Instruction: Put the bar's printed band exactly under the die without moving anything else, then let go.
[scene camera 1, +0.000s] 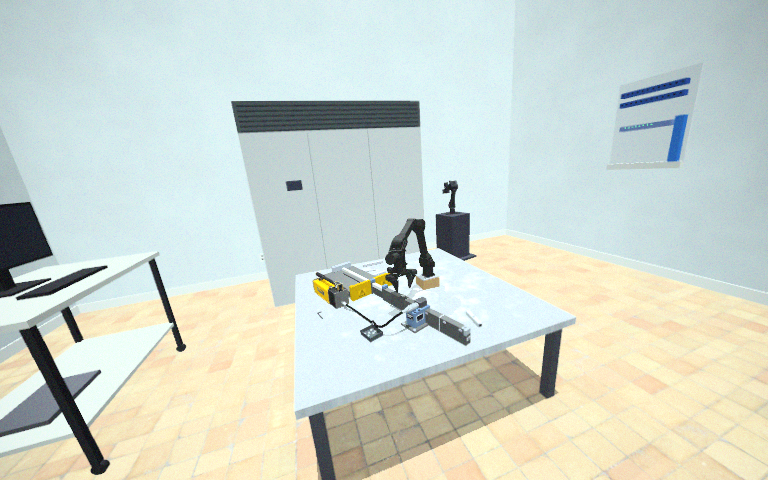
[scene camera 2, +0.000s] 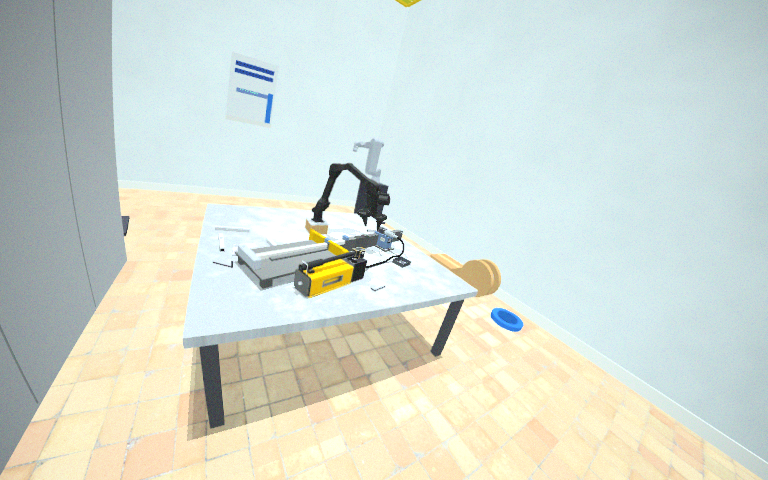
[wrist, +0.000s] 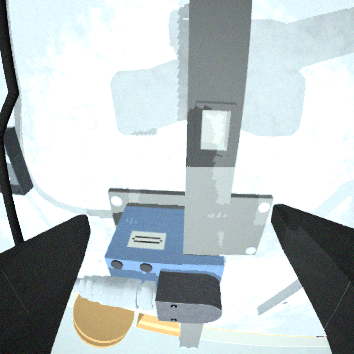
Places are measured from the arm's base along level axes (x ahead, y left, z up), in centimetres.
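Pixels of known places: gripper, fingertip midpoint: (scene camera 1: 403, 290) (scene camera 2: 371, 228) (wrist: 180, 219); arm's base, origin of the base link: (scene camera 1: 428, 274) (scene camera 2: 317, 220).
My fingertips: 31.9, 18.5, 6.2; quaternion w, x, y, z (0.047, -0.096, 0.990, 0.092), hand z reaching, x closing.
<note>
Ahead of a thing's pixels: the offset from my fingertips to its top centre, as dx, dy, dz. "*": to the spot under its first point. Level surfaces: height alone.
The long dark grey bar (scene camera 1: 456, 329) (scene camera 2: 359, 241) (wrist: 220, 60) lies along the table and passes the blue unit {* +3.8, +15.9, -7.3} (scene camera 1: 416, 318) (scene camera 2: 384, 241) (wrist: 150, 225). A dark rounded head {* -2.2, +9.9, -1.6} (wrist: 189, 297), apparently the die, sits across the bar on this unit. A thin pale band {* -3.5, +26.6, -6.2} (scene camera 1: 443, 321) crosses the bar on the near-end side of the unit; it cannot be made out in the wrist view. Its exact offset from the die cannot be told. My gripper (scene camera 1: 403, 285) (scene camera 2: 372, 226) (wrist: 180, 219) is open and empty above the bar, on the feeder side of the unit. The fingers stand apart on either side of the bar.
A feeder with a yellow motor housing {* +31.8, -41.6, -5.5} (scene camera 1: 323, 289) (scene camera 2: 329, 279) stands at the bar's far end. A black cable runs to a small dark box {* +23.3, +5.4, -12.8} (scene camera 1: 371, 332) (scene camera 2: 401, 262). A white rod {-22.9, +26.8, -11.0} (scene camera 1: 474, 318) and a hex key {+38.8, -25.5, -12.4} (scene camera 2: 377, 288) lie on the table {dz -13.0} (scene camera 2: 254, 316).
</note>
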